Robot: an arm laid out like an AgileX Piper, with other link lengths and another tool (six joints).
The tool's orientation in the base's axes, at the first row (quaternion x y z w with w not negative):
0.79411, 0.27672, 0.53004, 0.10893
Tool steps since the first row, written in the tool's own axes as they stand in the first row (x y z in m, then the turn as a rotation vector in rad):
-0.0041, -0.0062, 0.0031, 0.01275, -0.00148, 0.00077
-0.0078, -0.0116, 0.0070, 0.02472, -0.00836, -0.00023
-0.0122, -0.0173, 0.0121, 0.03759, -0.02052, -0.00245
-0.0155, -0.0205, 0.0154, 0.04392, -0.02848, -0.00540
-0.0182, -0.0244, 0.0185, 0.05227, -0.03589, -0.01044
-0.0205, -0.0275, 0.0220, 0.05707, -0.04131, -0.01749
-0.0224, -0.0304, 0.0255, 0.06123, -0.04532, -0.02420
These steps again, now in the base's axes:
-0.0004, 0.0032, -0.0074, 0.00385, 0.00839, 0.00896
0.0003, 0.0061, -0.0144, 0.00413, 0.02057, 0.01552
0.0018, 0.0089, -0.0226, 0.00185, 0.03746, 0.02082
0.0028, 0.0101, -0.0281, -0.00158, 0.04717, 0.02328
0.0036, 0.0122, -0.0333, -0.00615, 0.05729, 0.02844
0.0051, 0.0139, -0.0380, -0.01290, 0.06357, 0.03258
0.0068, 0.0157, -0.0423, -0.01907, 0.06837, 0.03675

